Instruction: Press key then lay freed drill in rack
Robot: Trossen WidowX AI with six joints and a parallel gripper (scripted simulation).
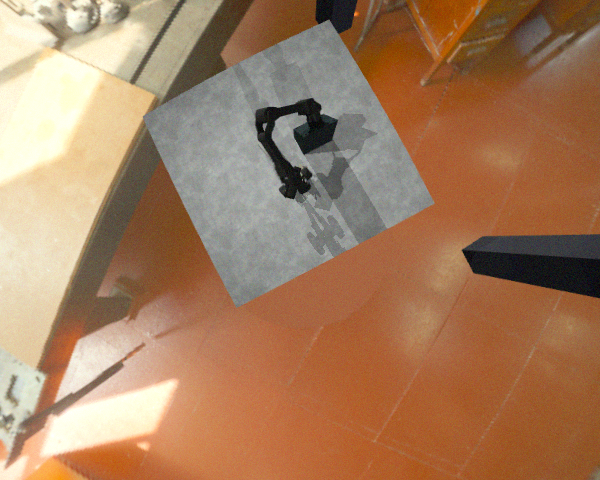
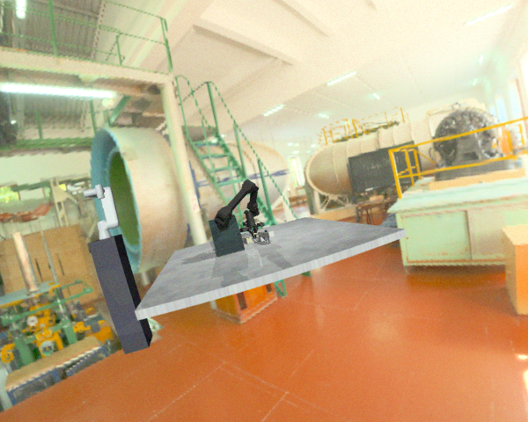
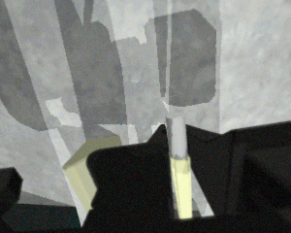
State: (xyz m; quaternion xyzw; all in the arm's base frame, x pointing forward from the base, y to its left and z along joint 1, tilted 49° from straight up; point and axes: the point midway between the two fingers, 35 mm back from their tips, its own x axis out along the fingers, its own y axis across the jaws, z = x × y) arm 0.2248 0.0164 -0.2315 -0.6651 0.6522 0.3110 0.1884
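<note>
Now: the drill 40 mm to the right of my gripper tip, 40 mm above it and 10 mm ahead of it. From my gripper tip the other things lie so: small fixture: 200 mm to the right, 40 mm above, 30 mm ahead.
</note>
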